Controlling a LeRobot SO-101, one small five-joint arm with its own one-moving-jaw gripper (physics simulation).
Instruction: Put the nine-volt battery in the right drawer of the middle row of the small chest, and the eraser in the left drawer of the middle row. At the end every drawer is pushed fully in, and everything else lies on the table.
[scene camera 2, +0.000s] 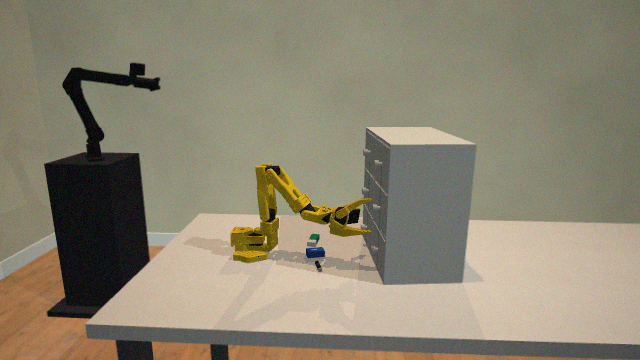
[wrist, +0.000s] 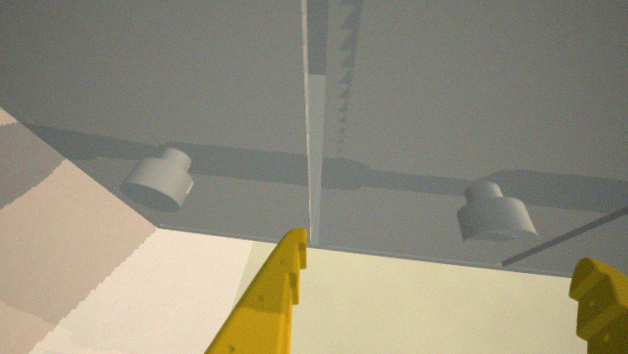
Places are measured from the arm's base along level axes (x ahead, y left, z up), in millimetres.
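Where they show: hand at its tool point: (scene camera 2: 369, 230) (wrist: 306, 242); arm's base at its link origin: (scene camera 2: 259, 254).
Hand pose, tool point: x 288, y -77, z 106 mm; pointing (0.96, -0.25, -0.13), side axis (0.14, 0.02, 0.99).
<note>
Things, the pixels of their top centre, and the offset from my tool point. "spot": a spot on its surface instead. Level surfaces: height alone.
- round knob at a spot on its surface: (wrist: 497, 215) spot: 9 mm ahead, 12 mm left, 53 mm up
- eraser at its top centre: (scene camera 2: 313, 238) 148 mm back, 172 mm left, 93 mm down
- blue block at its top centre: (scene camera 2: 315, 249) 136 mm back, 81 mm left, 88 mm down
- small dark piece with a light end, top centre: (scene camera 2: 318, 264) 124 mm back, 6 mm left, 96 mm down
- table at its surface level: 106 mm down
The small grey chest (scene camera 2: 427, 215) (wrist: 425, 100) stands on the table, its drawers appearing pushed in. My gripper (scene camera 2: 370, 216) (wrist: 442, 245) is open and empty, its jaws wide apart at the chest's front, near the middle row's height. In the wrist view, one round knob (wrist: 497, 215) shows beyond and between the jaws; another knob (wrist: 160, 180) is left of both. The eraser (scene camera 2: 313, 240), green and white, lies on the table between arm base and chest. A blue block (scene camera 2: 315, 252), probably the nine-volt battery, lies beside it; its markings are too small to read.
A small dark piece with a light end (scene camera 2: 318, 266) lies in front of the blue block. The yellow arm's base (scene camera 2: 250, 245) stands left on the table (scene camera 2: 280, 305). A black arm (scene camera 2: 105, 76) on a black pedestal (scene camera 2: 100, 230) stands beyond the table's left edge.
</note>
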